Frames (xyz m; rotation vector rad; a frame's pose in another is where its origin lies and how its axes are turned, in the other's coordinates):
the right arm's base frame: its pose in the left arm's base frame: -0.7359 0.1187 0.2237 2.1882 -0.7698 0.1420
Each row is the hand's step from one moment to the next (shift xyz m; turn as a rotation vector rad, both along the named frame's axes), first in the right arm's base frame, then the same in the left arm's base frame.
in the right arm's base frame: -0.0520 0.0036 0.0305 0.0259 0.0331 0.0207
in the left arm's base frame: -0.0485 0.0012 -0.0359 -0.0009 -0.0439 0.0163
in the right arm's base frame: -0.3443 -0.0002 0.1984 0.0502 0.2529 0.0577
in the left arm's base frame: -0.3071 0.0225 -0.2511 -0.1118 -0.1920 0.1430
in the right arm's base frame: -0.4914 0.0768 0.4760 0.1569 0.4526 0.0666
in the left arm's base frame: -0.5102 -0.1453 -0.4388 -0.1406 -0.3494 0.3034
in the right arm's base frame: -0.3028 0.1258 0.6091 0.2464 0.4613 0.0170
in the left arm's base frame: -0.4048 -0.3564 -0.4332 -0.0660 -0.3610 0.3730
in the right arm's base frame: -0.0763 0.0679 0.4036 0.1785 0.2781 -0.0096
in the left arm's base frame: -0.1588 -0.2882 -0.2550 -0.0127 -0.2177 0.2485
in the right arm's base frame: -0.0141 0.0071 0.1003 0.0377 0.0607 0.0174
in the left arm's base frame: -0.0300 -0.0691 -0.0681 -0.0066 -0.0610 0.0406
